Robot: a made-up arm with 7 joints.
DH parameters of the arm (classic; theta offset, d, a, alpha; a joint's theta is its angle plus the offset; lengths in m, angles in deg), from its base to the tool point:
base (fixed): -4.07 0 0 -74.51
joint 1: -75.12 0.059 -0.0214 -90
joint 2: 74 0 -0.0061 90
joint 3: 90 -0.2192 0.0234 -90
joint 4: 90 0.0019 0.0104 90
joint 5: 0 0.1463 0 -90
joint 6: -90 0 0.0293 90
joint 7: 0 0 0 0
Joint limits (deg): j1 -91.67..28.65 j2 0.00..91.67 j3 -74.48..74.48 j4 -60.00..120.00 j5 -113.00..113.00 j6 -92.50..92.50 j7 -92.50..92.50
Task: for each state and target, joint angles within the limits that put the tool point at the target. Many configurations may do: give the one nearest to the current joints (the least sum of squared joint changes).
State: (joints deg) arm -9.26 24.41 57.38 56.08 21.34 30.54 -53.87
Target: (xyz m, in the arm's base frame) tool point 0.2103 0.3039 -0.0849
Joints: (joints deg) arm -31.91 35.17 45.57 5.19 22.03 24.15 -53.87
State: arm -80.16 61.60 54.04 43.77 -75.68 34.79 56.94
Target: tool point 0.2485 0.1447 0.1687
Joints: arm -88.31 37.12 24.48 -6.88 -81.92 40.18 56.94
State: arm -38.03 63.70 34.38 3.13 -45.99 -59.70 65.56
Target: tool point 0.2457 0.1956 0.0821
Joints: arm -60.55 51.34 11.94 -3.60 -43.30 -55.80 65.56
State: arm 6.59 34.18 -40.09 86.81 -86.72 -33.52 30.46
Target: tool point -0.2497 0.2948 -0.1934
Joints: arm 28.65 34.81 -33.19 104.21 -88.24 -23.99 30.46
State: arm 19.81 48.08 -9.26 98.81 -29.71 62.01 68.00
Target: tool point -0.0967 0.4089 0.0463
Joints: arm 21.24 86.79 -16.38 110.53 -26.51 67.05 68.00
